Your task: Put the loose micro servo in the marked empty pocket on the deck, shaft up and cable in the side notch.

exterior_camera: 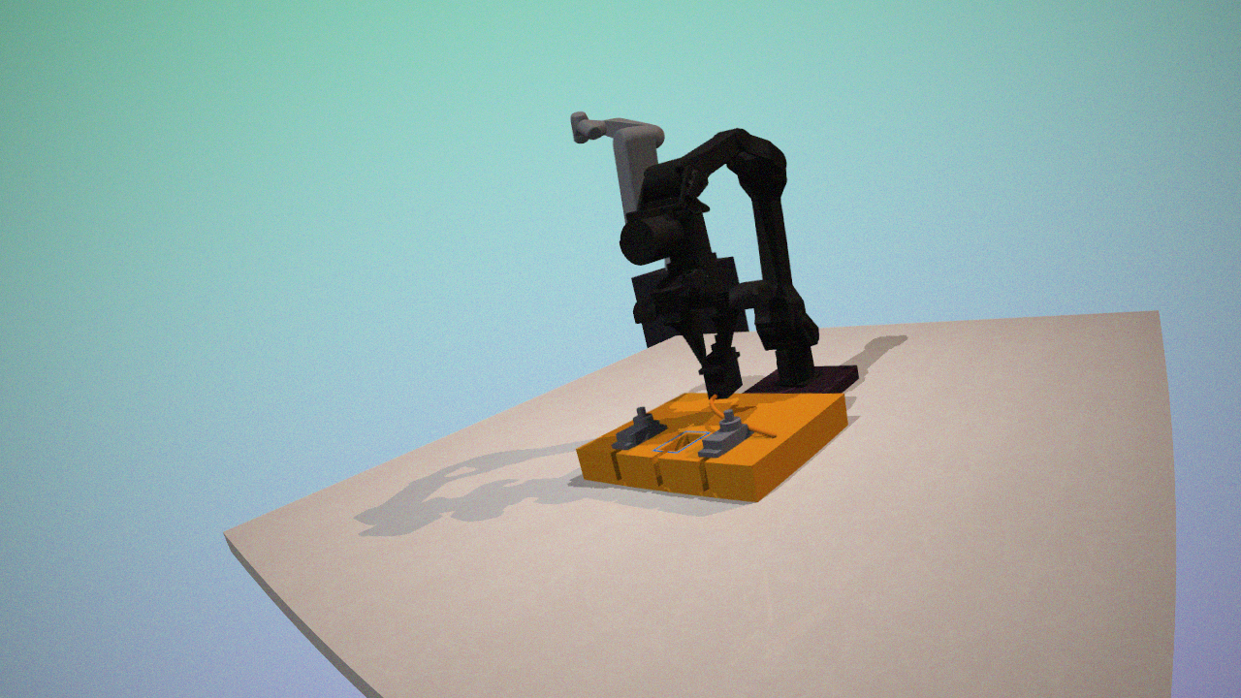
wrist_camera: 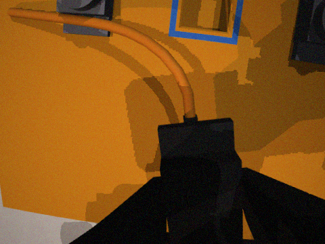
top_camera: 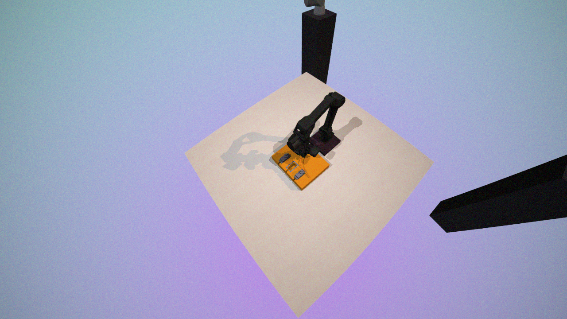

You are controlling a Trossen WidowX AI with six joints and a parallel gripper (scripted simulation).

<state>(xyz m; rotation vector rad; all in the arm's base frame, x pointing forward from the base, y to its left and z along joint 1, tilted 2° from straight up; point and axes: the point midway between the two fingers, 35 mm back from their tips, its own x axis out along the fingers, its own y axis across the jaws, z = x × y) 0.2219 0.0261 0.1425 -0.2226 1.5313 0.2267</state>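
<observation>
Right now my gripper tip is 10 cm above the orange deck and 1 cm past it.
</observation>
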